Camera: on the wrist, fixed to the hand. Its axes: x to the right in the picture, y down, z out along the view.
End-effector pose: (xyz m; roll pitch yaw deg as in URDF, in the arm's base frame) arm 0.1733 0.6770 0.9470 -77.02 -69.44 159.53
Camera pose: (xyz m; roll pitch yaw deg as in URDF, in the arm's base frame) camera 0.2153 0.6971 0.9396 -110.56 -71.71 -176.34
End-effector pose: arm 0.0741 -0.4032 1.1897 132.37 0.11 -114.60
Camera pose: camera 0.1207 -0.4044 1.1821 121.34 6.99 -119.21
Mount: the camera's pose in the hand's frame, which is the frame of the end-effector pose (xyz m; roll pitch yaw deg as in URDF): -0.0183 -0.0345 -0.0265 -10.60 -8.03 -2.01
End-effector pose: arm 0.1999 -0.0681 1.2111 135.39 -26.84 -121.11
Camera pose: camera 0.2440 -0.0785 1.1981 126.42 -19.65 -125.58
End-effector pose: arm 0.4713 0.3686 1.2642 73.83 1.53 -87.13
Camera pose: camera 0.4862 0.3887 1.2242 62.89 1.20 -95.40
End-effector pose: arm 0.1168 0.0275 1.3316 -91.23 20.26 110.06
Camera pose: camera 0.1427 0.0316 1.3708 -99.16 18.23 118.56
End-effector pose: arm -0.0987 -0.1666 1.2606 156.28 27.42 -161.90
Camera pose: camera -0.0747 -0.2032 1.2782 144.64 35.57 -163.62
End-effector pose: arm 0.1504 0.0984 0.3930 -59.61 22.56 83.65
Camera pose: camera 0.1893 0.0834 0.4151 -68.28 16.66 89.82
